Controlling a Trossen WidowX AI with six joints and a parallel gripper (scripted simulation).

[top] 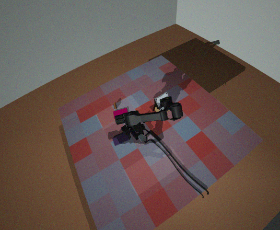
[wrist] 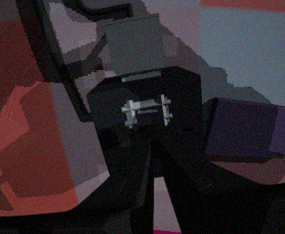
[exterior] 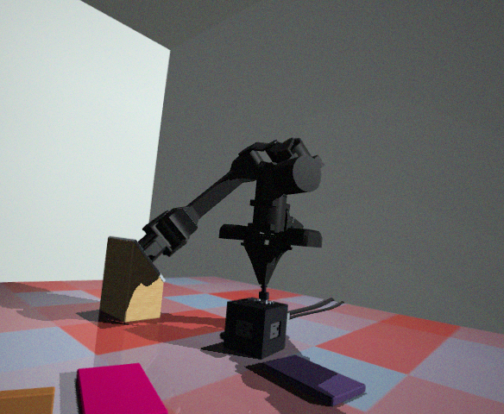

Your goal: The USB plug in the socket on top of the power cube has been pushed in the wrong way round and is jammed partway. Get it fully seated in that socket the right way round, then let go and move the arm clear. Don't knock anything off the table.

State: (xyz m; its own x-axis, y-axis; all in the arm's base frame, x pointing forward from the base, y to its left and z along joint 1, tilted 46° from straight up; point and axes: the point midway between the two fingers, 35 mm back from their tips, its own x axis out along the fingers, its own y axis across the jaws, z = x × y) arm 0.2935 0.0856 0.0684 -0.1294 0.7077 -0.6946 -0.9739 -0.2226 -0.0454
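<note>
Right now my gripper tip is 10 mm to the right of the silver-rimmed socket and 40 mm above it. Also, from my gripper tip: magenta block: 60 mm ahead, 260 mm to the right, 100 mm below; purple flat block: 140 mm ahead, 30 mm to the right, 100 mm below; USB plug: 10 mm below.
</note>
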